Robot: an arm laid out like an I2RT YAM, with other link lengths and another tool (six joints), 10 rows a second.
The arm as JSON. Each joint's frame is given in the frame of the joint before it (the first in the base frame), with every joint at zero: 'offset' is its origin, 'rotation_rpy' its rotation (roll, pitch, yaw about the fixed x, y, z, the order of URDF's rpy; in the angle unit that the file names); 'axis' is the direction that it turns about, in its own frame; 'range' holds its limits. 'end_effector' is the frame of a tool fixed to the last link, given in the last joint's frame.
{
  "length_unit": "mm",
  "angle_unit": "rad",
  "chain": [
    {
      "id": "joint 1",
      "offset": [
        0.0,
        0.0,
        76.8
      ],
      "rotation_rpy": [
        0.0,
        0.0,
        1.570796
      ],
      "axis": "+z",
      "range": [
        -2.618,
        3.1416
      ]
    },
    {
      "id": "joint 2",
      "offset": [
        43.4,
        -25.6,
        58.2
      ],
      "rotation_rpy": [
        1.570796,
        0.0,
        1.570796
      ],
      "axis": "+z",
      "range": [
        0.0,
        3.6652
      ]
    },
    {
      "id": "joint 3",
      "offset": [
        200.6,
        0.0,
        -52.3
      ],
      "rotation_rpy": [
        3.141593,
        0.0,
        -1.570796
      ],
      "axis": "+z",
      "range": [
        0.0,
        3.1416
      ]
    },
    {
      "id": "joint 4",
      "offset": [
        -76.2,
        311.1,
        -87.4
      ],
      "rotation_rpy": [
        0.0,
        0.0,
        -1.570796
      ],
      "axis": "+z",
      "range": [
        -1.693,
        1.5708
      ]
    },
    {
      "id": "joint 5",
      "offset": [
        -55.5,
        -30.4,
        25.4
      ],
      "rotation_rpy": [
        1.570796,
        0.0,
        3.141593
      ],
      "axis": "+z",
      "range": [
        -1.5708,
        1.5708
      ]
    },
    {
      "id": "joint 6",
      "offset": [
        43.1,
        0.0,
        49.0
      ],
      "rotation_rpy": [
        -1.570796,
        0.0,
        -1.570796
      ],
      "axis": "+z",
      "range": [
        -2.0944,
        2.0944
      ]
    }
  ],
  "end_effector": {
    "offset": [
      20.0,
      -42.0,
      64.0
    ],
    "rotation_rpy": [
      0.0,
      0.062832,
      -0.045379
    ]
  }
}
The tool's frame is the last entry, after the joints.
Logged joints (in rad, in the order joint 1, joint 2, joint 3, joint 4, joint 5, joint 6), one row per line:
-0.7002 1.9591 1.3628 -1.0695 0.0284 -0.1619
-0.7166 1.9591 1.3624 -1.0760 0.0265 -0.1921
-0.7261 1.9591 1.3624 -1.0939 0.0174 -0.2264
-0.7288 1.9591 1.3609 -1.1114 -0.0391 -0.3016
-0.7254 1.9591 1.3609 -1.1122 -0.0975 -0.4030
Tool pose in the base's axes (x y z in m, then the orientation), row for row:
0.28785 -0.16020 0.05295 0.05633 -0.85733 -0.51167 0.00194
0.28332 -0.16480 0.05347 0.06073 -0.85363 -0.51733 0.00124
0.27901 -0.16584 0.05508 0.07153 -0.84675 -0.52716 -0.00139
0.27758 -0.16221 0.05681 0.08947 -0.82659 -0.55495 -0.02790
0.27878 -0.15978 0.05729 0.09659 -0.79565 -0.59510 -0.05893
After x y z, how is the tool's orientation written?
As a quaternion, w x y z.
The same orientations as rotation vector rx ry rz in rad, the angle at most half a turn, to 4 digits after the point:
-2.6009 -1.5522 0.0059
-2.5828 -1.5653 0.0038
-2.5454 -1.5847 -0.0042
-2.4586 -1.6506 -0.0830
-2.3567 -1.7627 -0.1745

